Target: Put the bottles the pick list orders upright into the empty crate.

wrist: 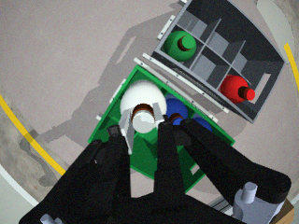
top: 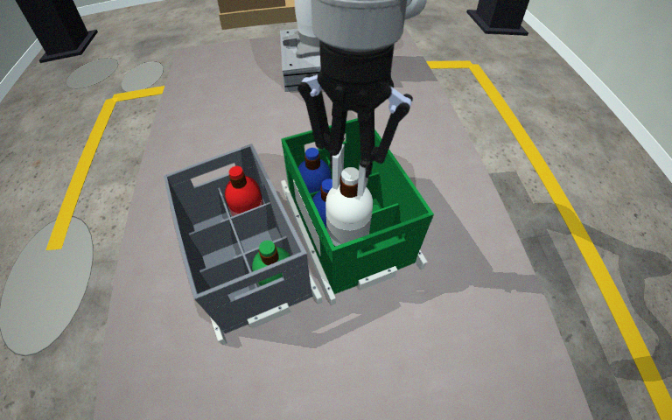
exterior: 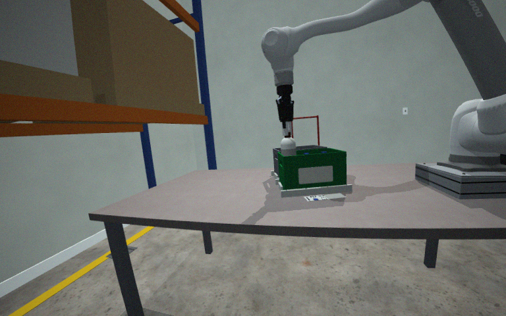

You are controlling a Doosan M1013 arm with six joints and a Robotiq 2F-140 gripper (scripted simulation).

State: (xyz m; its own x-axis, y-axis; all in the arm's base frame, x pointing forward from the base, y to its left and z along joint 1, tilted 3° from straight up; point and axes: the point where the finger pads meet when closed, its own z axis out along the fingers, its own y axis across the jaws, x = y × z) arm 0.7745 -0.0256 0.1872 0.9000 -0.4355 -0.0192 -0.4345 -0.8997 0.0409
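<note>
My gripper is now 8 cm above the white-label bottle. Also, from my hand: green crate 21 cm below, 10 cm behind, 2 cm to the left; then grey crate 21 cm below, 20 cm to the right, 4 cm behind; then green bottle 20 cm below, 14 cm to the right, 3 cm ahead.
</note>
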